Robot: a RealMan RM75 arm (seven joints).
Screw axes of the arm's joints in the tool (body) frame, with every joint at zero. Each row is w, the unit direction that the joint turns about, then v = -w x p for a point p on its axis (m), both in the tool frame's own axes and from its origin. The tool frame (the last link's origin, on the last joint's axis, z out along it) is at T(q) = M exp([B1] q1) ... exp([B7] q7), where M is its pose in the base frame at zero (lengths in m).
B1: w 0 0 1 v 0 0 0
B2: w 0 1 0 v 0.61 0 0
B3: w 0 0 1 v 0 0 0
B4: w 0 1 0 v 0.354 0 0
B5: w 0 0 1 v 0 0 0
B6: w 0 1 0 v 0.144 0 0
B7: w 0 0 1 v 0 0 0
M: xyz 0 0 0.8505 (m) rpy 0 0 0 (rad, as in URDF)
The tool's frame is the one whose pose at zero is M.
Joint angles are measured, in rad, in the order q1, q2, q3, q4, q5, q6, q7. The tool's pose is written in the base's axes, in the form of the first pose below.
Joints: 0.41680 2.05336 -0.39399 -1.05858 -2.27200 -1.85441 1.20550
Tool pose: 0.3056 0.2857 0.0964 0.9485 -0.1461 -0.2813 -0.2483 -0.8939 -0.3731
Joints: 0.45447 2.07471 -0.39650 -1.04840 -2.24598 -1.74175 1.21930
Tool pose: 0.2982 0.3095 0.0917 0.9469 -0.1315 -0.2934 -0.2578 -0.8557 -0.4486
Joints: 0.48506 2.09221 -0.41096 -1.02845 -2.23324 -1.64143 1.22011
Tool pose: 0.2925 0.3282 0.0845 0.9481 -0.1226 -0.2935 -0.2612 -0.8267 -0.4983
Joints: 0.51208 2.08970 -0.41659 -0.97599 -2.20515 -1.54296 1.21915
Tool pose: 0.2913 0.3455 0.0811 0.9414 -0.1255 -0.3132 -0.2859 -0.7897 -0.5428
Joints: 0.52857 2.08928 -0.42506 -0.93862 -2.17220 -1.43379 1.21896
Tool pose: 0.2929 0.3608 0.0809 0.9357 -0.1342 -0.3262 -0.3143 -0.7367 -0.5987
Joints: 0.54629 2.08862 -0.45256 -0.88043 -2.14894 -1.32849 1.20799
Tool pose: 0.2945 0.3739 0.0724 0.9330 -0.1496 -0.3273 -0.3330 -0.7038 -0.6275
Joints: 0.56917 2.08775 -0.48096 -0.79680 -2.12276 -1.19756 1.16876
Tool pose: 0.2987 0.3874 0.0593 0.9345 -0.1669 -0.3145 -0.3420 -0.6661 -0.6629
